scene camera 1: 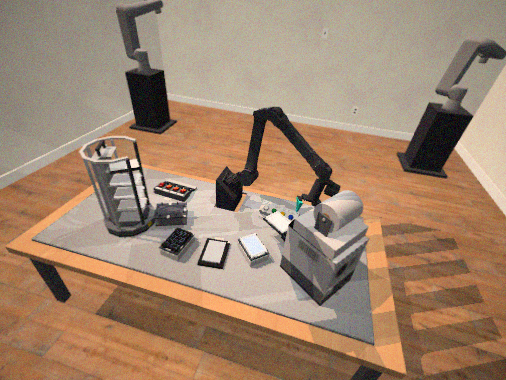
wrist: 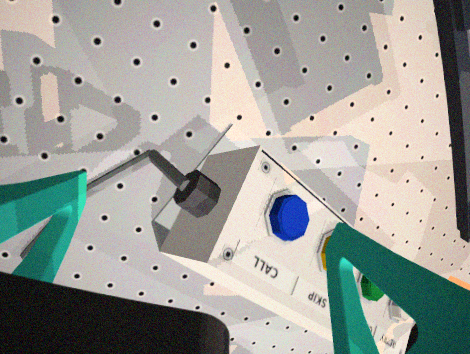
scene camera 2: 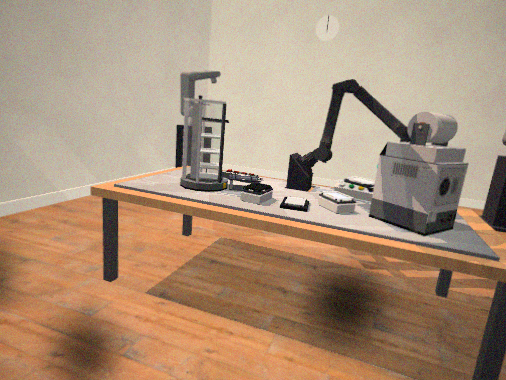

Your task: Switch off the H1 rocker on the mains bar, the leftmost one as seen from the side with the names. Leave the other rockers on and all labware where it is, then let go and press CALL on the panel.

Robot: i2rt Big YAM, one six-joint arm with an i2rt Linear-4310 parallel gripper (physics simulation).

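Places are measured from the arm's base along level axes (x left, y ahead, z down), in metres.
Where they show: gripper, fingertip midpoint: point(wrist: 212, 212); arm's base at its link origin: point(scene camera 1: 231, 183) point(scene camera 2: 303, 165).
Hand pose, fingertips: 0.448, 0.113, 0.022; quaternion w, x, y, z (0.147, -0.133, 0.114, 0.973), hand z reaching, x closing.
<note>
Each offset is from my fingertips to the top centre of the thing, as dx, dy, dz. "spot": to the spot under its first point.
The mains bar point(scene camera 1: 172, 194) point(scene camera 2: 243, 176) lies at the back left with a row of red rockers; their names and the tilt of each rocker are too small to tell. The white panel @(-0.135, -0.043, +0.026) point(wrist: 244, 220) point(scene camera 2: 357, 188) stands right of the arm's base. Its blue button @(-0.067, -0.004, +0.035) point(wrist: 289, 217) point(scene camera 1: 291, 217) has the word CALL printed beside it; yellow, green and pale buttons follow along the row. My gripper point(wrist: 212, 212) point(scene camera 1: 299, 203) is open and empty above the panel's blue-button end. One teal finger is beyond the cable end, the other overlaps the yellow button in the wrist view.
A big grey machine @(+0.091, +0.277, -0.346) point(scene camera 1: 320, 255) point(scene camera 2: 417, 185) with a roll stands close to the panel. A tall round rack @(-0.906, +0.220, -0.349) point(scene camera 1: 137, 192) holds plates at the left. A dark grey box @(-0.710, +0.141, +0.034) point(scene camera 1: 171, 214), a black block @(-0.579, +0.328, +0.041) point(scene camera 1: 177, 242), and white plates @(-0.396, +0.310, +0.087) point(scene camera 1: 215, 251) @(-0.217, +0.251, +0.041) point(scene camera 1: 253, 247) stand nearer the front. A cable plug @(spot: -0.017, -0.013, +0.056) point(wrist: 199, 194) meets the panel's end.
</note>
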